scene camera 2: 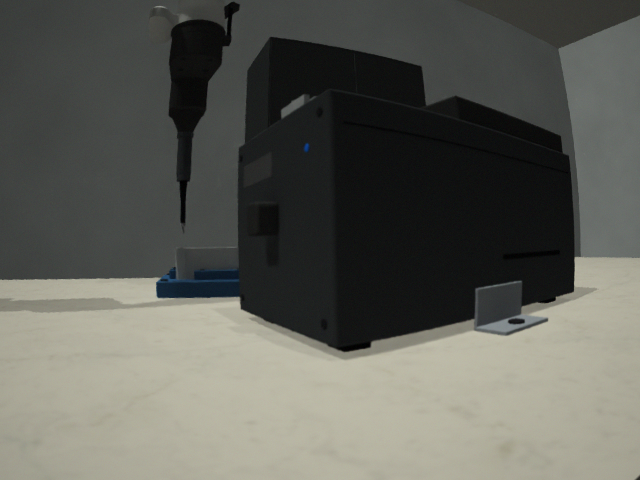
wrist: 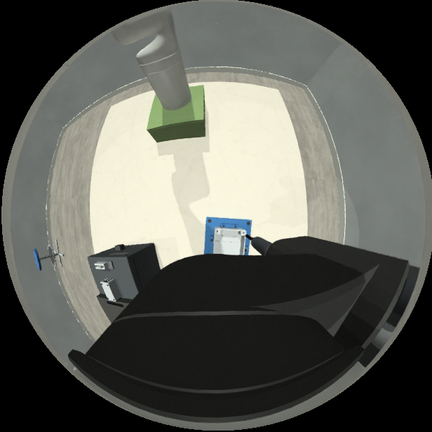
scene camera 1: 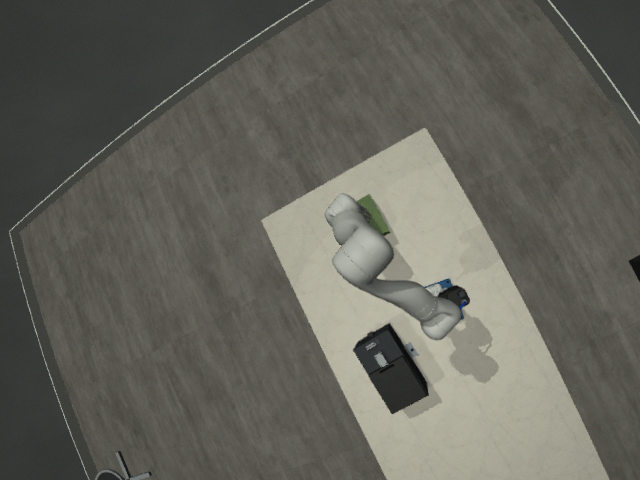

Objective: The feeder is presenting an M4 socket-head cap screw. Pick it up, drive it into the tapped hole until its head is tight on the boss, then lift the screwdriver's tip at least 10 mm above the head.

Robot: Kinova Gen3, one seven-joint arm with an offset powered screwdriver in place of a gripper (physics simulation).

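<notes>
My screwdriver (scene camera 2: 183, 222) (wrist: 248, 236) points straight down. A small light-coloured screw (scene camera 2: 183, 227) hangs at its tip, a short gap above the left end of the white housing (scene camera 2: 185, 264) (wrist: 230, 246) in scene camera 2. In the wrist view the tip overlaps the housing's upper right corner boss; the screw is too small to make out there. The housing sits in the blue fixture (scene camera 1: 446, 283) (scene camera 2: 199, 289) (wrist: 208, 226). The tapped hole cannot be made out. In scene camera 1 the arm hides the tip. The black feeder (scene camera 1: 398, 384) (scene camera 2: 449, 206) (wrist: 117, 272) stands apart from the tool.
A green block (scene camera 1: 375, 215) (wrist: 177, 122) lies at the arm's base. A small grey bracket (scene camera 1: 412, 349) (scene camera 2: 509, 324) stands beside the feeder. The feeder hides part of the fixture in scene camera 2. The pale table (scene camera 1: 496, 413) (scene camera 2: 206, 387) (wrist: 250, 165) carries these things.
</notes>
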